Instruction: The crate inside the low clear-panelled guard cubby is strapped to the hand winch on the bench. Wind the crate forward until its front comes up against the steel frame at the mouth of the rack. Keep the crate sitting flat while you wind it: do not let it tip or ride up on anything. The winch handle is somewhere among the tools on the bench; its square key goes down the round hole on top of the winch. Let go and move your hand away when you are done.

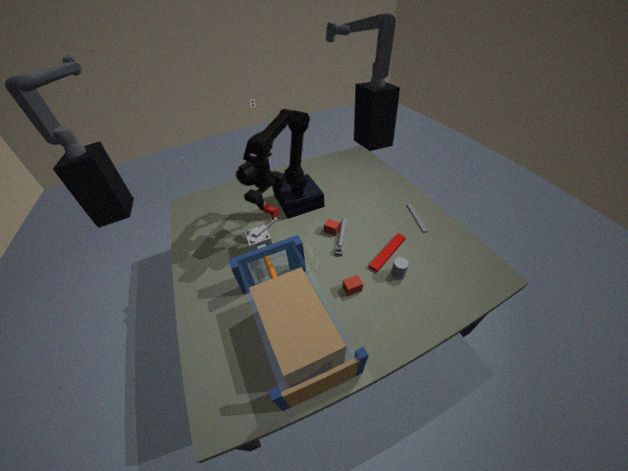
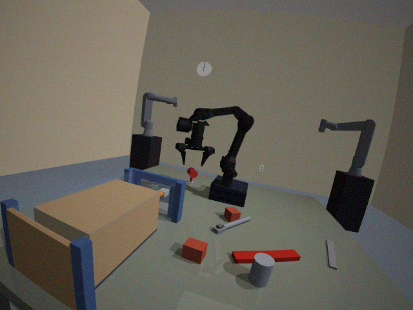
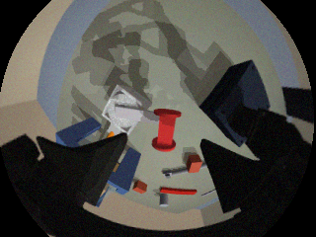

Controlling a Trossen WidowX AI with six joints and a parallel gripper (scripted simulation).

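Now: the red knob 5 cm below my gripper tip. From my gripper tip the other things lie so: hand winch: 3 cm ahead, 9 cm to the right, 15 cm below; then winch handle: 2 cm ahead, 3 cm to the right, 8 cm below; then red bar: 31 cm ahead, 39 cm to the left, 18 cm below.
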